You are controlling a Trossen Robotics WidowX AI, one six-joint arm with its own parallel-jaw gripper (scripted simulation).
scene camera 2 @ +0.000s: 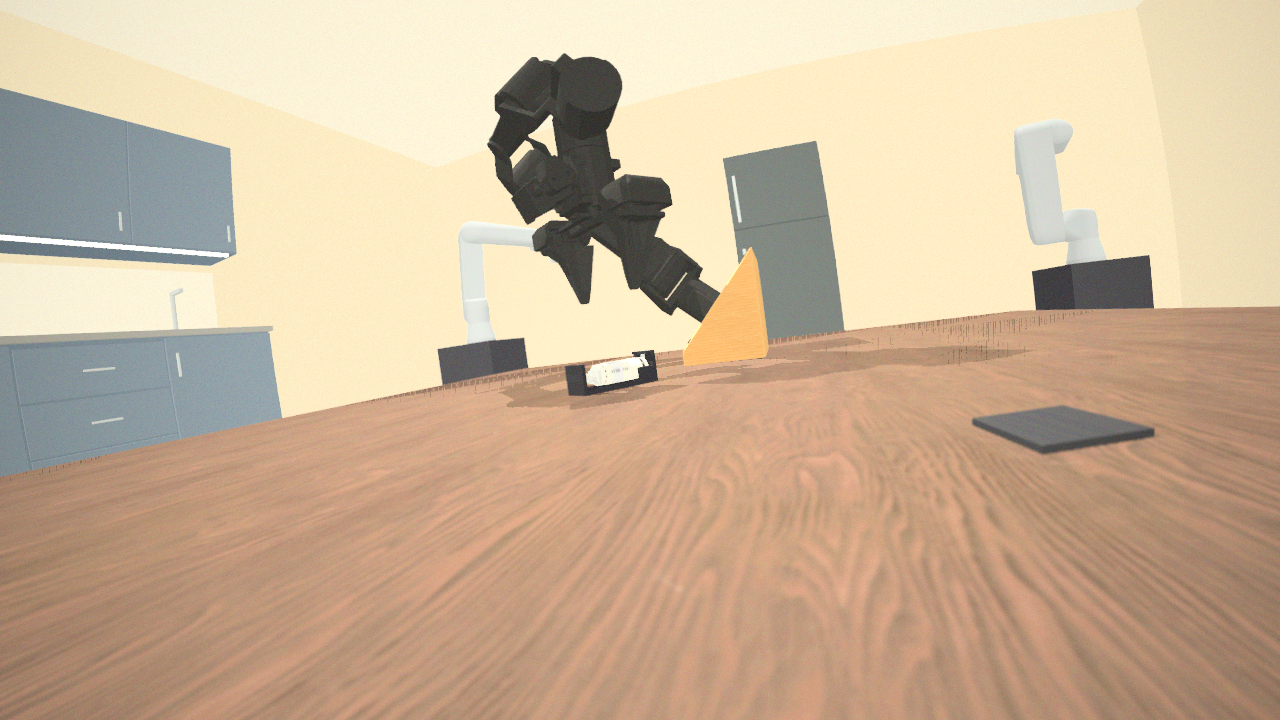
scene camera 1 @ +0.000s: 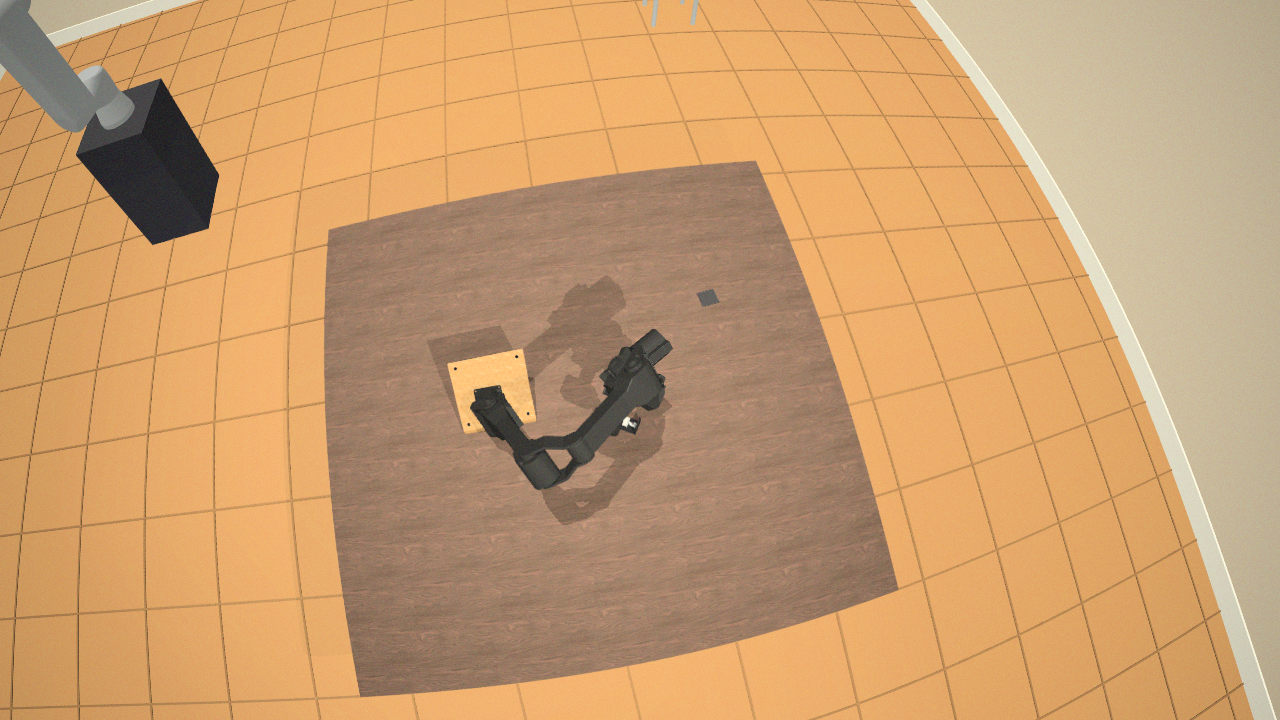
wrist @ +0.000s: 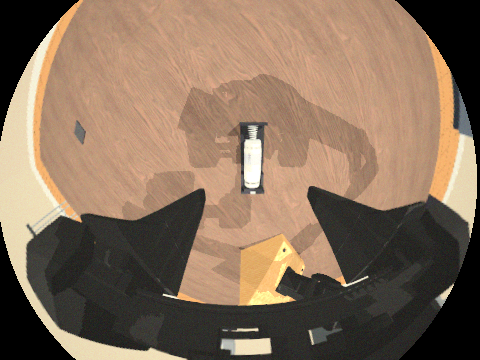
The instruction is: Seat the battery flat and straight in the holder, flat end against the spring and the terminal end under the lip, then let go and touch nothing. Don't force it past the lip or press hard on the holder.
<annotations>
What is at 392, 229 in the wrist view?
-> My gripper.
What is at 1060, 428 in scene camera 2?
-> A dark flat square.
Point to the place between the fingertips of my gripper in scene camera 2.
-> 608, 297
</annotations>
